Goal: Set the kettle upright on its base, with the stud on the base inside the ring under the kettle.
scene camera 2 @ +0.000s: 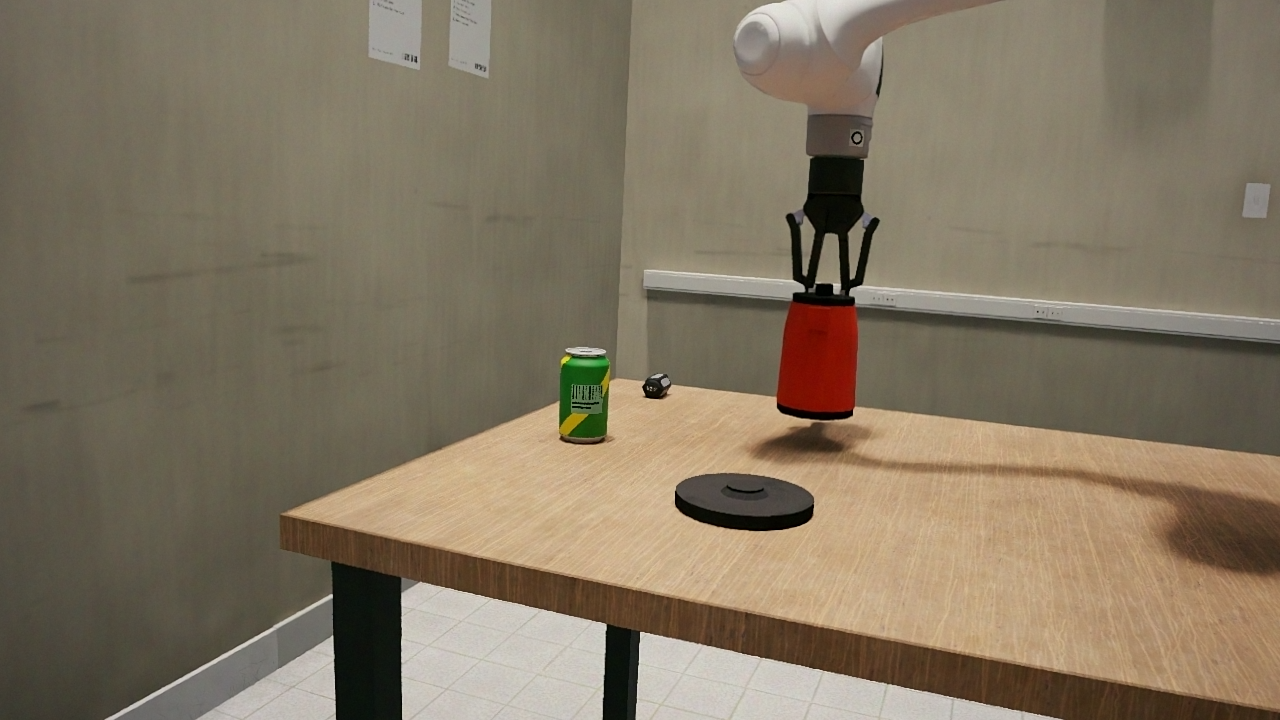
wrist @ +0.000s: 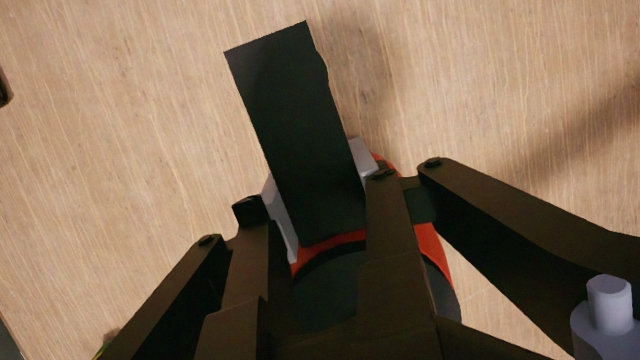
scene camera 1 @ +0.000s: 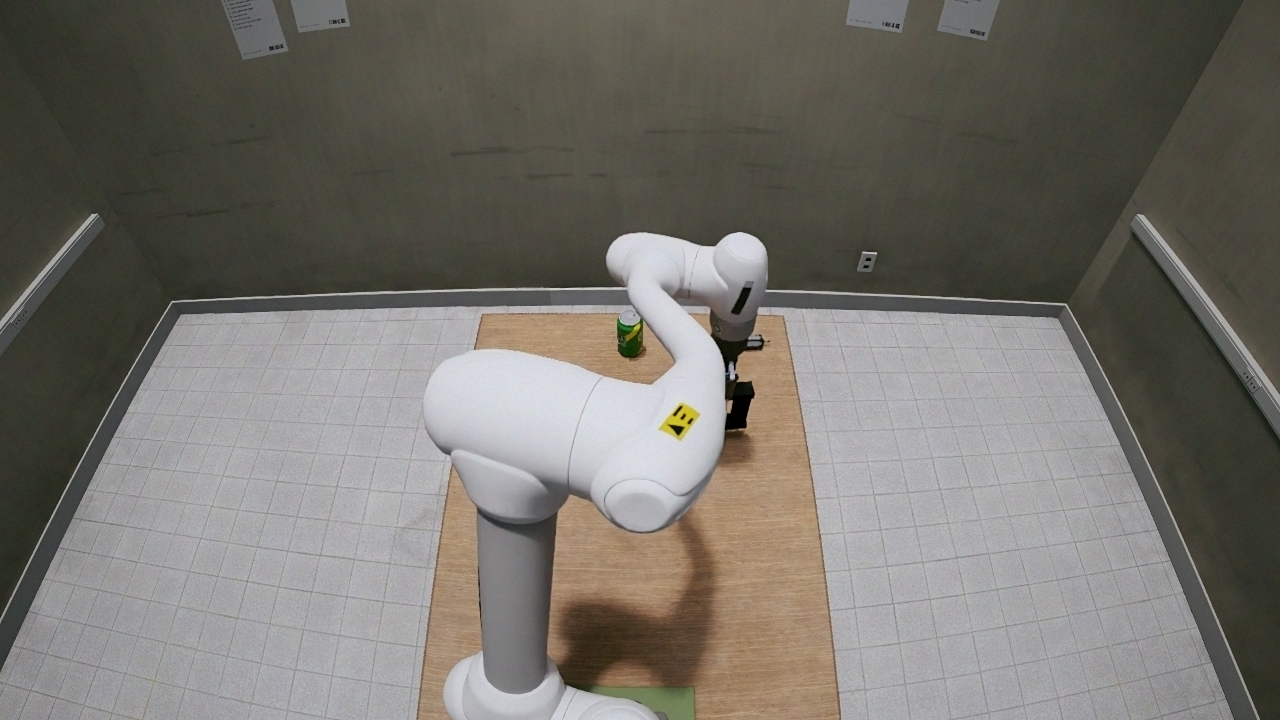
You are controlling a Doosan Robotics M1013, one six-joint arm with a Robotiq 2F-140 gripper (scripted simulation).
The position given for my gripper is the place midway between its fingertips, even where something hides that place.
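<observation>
Red kettle (scene camera 2: 817, 379). Can (scene camera 2: 584, 379), also (scene camera 1: 629, 324). Round black base (scene camera 2: 746, 501), out of frame in the wrist view. My gripper (scene camera 1: 718, 401), also (wrist: 323, 174).
</observation>
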